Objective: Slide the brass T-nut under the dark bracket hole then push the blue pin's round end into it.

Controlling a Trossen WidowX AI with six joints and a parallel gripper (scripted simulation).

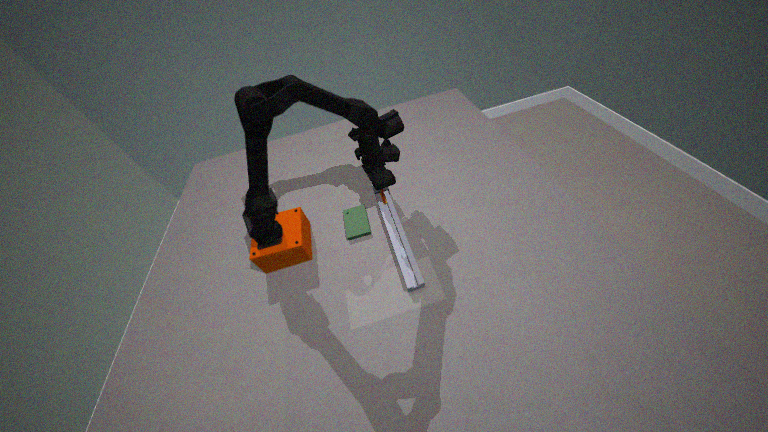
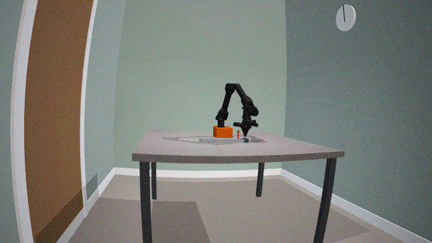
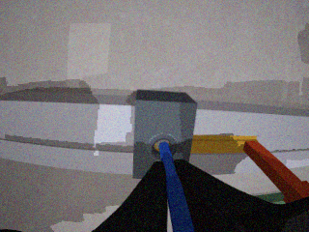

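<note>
The blue pin lies right at my gripper tip. The rest, counted from my gripper tip: green tray (110 mm behind, 60 mm to the right, 40 mm below).
</note>
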